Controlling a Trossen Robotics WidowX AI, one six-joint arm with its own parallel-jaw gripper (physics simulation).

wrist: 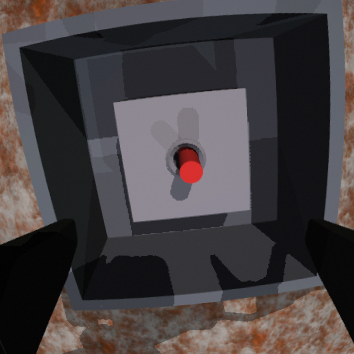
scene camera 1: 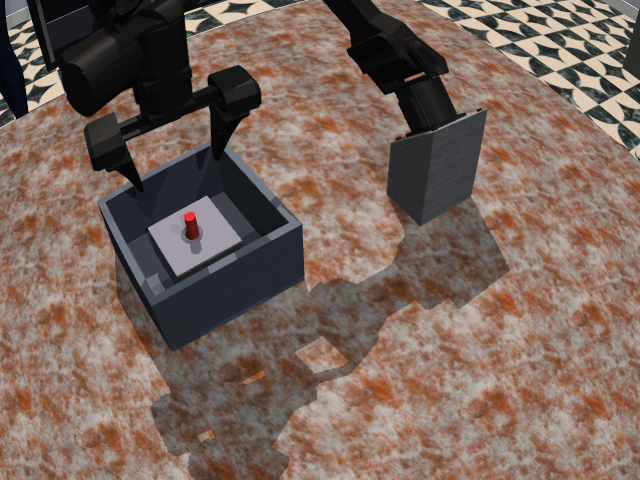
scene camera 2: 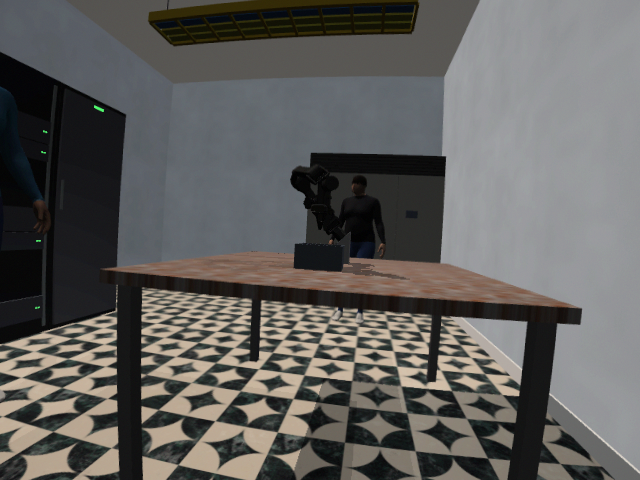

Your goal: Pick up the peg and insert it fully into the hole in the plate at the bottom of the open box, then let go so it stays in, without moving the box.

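Pixels of known places: gripper, between the fingertips: [wrist: 194, 231] [scene camera 1: 178, 174] [scene camera 2: 322, 230]; arm's base, origin of its link: [scene camera 1: 437, 125] [scene camera 2: 342, 238].
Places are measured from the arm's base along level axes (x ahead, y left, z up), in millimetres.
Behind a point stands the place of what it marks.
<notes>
The red peg [scene camera 1: 191, 225] {z -47, x 303, y -100 mm} [wrist: 190, 170] {z -39, x 301, y -107 mm} stands about upright in the ringed hole of the pale square plate [scene camera 1: 219, 227] {z -69, x 271, y -92 mm} [wrist: 225, 125] {z -69, x 271, y -125 mm}, and a short length shows above the plate. How deep it sits is hidden. The plate lies at the bottom of the dark blue-grey open box [scene camera 1: 232, 289] {z -73, x 310, y -13 mm} [scene camera 2: 318, 256] {z -74, x 397, y -114 mm} [wrist: 337, 125] {z -29, x 210, y -120 mm}. My gripper [scene camera 1: 179, 174] {z 32, x 304, y -106 mm} [wrist: 194, 231] {z 32, x 304, y -106 mm} is wide open and empty. Its fingers are well apart, higher than the peg and clear of it, near the level of the box's rim. The peg is hidden by the box walls in scene camera 2.
A tall grey block [scene camera 1: 449, 165] {z -35, x 13, y 36 mm} stands at the end of a dark jointed arm part [scene camera 1: 426, 103] {z 39, x 17, y -9 mm}, right of the box in scene camera 1. The box stands on the mottled red-and-white table [scene camera 1: 465, 387] {z -127, x 184, y 237 mm} [scene camera 2: 232, 273] {z -127, x 645, y -381 mm}. A person [scene camera 2: 361, 217] stands behind the table.
</notes>
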